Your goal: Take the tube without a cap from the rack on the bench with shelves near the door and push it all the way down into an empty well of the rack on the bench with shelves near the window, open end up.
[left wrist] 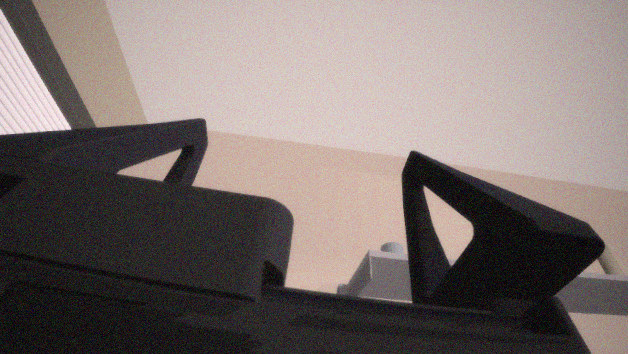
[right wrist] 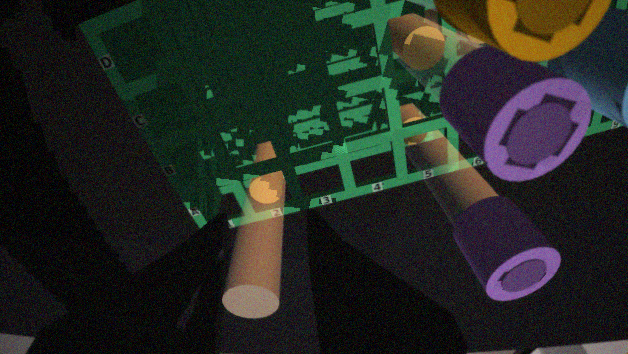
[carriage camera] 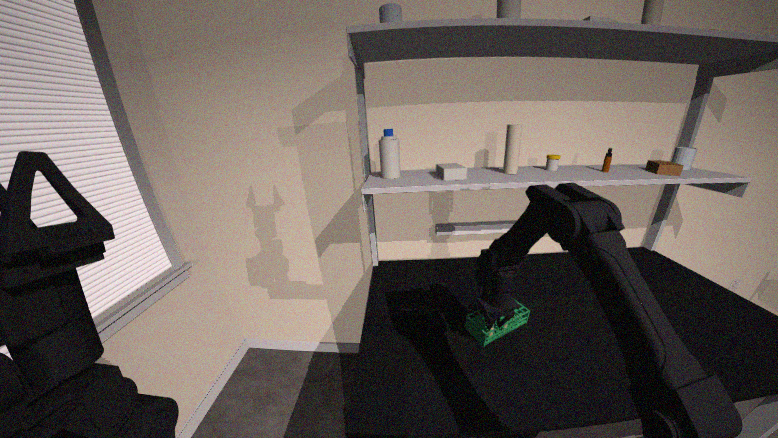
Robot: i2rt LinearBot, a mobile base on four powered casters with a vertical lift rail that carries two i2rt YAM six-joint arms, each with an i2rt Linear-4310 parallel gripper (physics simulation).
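A green rack (carriage camera: 506, 331) (right wrist: 348, 176) stands on the black bench with shelves beside the window. A tube without a cap (right wrist: 256, 250) stands in its well A2 in the right wrist view, pale open end up and tapered end down in the rack. Whether it sits fully down I cannot tell. My right gripper (right wrist: 268, 223) (carriage camera: 492, 316) is slightly open at the rack, its fingertips on either side of the tube, with narrow gaps. My left gripper (left wrist: 307, 146) is wide open and empty, raised at the left of the carriage view, far from the rack.
Capped tubes stand in the same rack: purple caps (right wrist: 522, 272) (right wrist: 537, 130), a yellow cap (right wrist: 552, 27) and a blue one at the right edge. A shelf (carriage camera: 489, 184) above the bench holds a white bottle (carriage camera: 389, 157), a tall cylinder (carriage camera: 511, 149) and boxes. The window (carriage camera: 81, 141) is at left.
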